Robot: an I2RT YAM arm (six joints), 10 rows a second.
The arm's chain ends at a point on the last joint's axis. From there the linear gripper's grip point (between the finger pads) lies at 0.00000 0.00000 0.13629 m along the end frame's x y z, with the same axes.
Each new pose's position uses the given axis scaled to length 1; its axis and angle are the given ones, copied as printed.
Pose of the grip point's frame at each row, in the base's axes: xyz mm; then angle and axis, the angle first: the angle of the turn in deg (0 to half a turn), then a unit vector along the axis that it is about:
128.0, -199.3, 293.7, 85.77, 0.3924, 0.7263, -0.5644
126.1, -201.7, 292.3, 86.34, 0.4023, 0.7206, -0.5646
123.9, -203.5, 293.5, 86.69, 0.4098, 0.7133, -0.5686
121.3, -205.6, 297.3, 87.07, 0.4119, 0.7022, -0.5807
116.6, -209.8, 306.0, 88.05, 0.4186, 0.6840, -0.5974
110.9, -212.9, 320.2, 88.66, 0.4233, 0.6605, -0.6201
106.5, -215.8, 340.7, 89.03, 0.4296, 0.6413, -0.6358
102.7, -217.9, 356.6, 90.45, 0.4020, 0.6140, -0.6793
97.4, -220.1, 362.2, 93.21, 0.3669, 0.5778, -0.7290
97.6, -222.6, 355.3, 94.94, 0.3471, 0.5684, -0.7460
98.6, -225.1, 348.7, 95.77, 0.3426, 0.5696, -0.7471
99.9, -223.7, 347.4, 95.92, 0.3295, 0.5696, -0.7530
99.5, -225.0, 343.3, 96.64, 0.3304, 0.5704, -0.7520
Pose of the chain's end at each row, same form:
57.2, -94.2, 243.4, 85.77, 0.3924, 0.7263, -0.5644
57.1, -95.1, 242.9, 86.34, 0.4023, 0.7206, -0.5646
56.8, -95.7, 244.1, 86.69, 0.4098, 0.7133, -0.5686
56.7, -96.8, 246.7, 87.07, 0.4119, 0.7022, -0.5807
56.4, -99.0, 254.4, 88.05, 0.4186, 0.6840, -0.5974
55.8, -100.7, 265.8, 88.66, 0.4233, 0.6605, -0.6201
55.7, -102.6, 284.2, 89.03, 0.4296, 0.6413, -0.6358
56.5, -105.8, 294.3, 90.45, 0.4020, 0.6140, -0.6793
57.3, -109.5, 293.3, 93.21, 0.3669, 0.5778, -0.7290
58.7, -112.7, 284.7, 94.94, 0.3471, 0.5684, -0.7460
59.8, -114.8, 278.7, 95.77, 0.3426, 0.5696, -0.7471
60.0, -114.5, 276.2, 95.92, 0.3295, 0.5696, -0.7530
60.1, -115.1, 273.1, 96.64, 0.3304, 0.5704, -0.7520

